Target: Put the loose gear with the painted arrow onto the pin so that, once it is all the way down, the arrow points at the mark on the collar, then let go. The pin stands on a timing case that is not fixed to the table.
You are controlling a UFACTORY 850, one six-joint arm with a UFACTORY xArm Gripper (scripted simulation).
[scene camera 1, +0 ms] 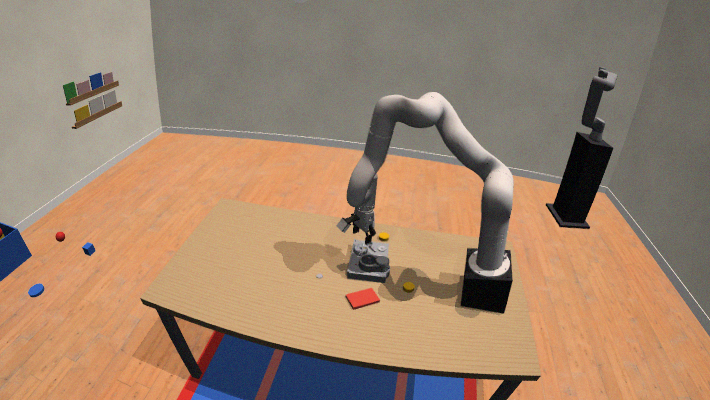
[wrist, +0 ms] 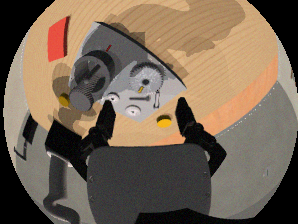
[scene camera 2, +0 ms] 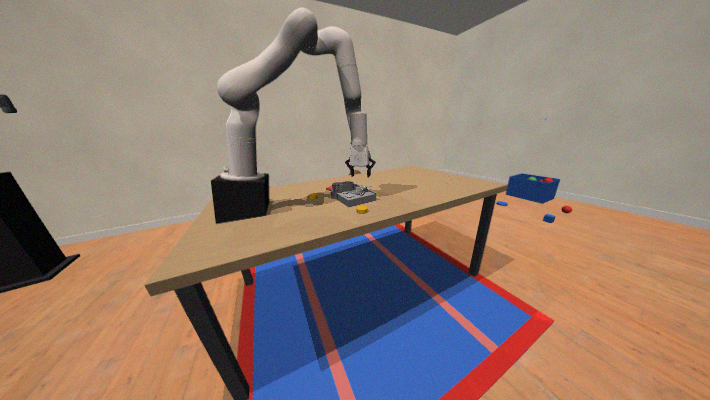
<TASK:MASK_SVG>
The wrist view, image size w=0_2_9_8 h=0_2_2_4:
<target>gripper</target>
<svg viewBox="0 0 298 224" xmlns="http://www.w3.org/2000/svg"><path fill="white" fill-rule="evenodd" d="M254 217L247 219L223 219L209 216L211 207L211 177L222 164L227 153L217 143L216 138L205 131L201 123L196 122L185 97L178 99L175 110L180 135L186 138L184 143L158 146L110 146L107 141L111 140L116 113L112 102L105 100L97 118L98 122L89 129L88 135L78 143L78 148L75 149L69 159L75 170L87 182L89 205L96 224L248 224Z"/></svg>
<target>grey timing case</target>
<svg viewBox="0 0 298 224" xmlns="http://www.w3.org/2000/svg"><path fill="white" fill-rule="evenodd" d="M68 83L71 90L69 100L76 109L86 112L92 108L95 102L103 105L105 100L107 100L107 95L112 92L119 96L119 101L113 104L114 111L139 123L157 110L153 108L156 93L142 96L142 94L136 94L137 92L134 93L135 91L131 89L132 87L129 88L130 80L128 79L131 76L129 74L131 74L131 70L137 64L149 62L155 64L160 69L164 83L160 90L158 90L160 92L159 108L183 90L187 90L182 79L149 49L115 27L93 21L91 24L92 26L78 50ZM126 107L134 105L139 107L141 112L136 117L130 117L125 113ZM149 97L149 104L147 104L147 102L129 101L129 98L147 99L147 97Z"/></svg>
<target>red flat tile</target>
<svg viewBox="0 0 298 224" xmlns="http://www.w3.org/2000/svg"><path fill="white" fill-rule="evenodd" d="M70 16L63 18L49 28L49 62L67 56L67 31Z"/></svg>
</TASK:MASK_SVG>
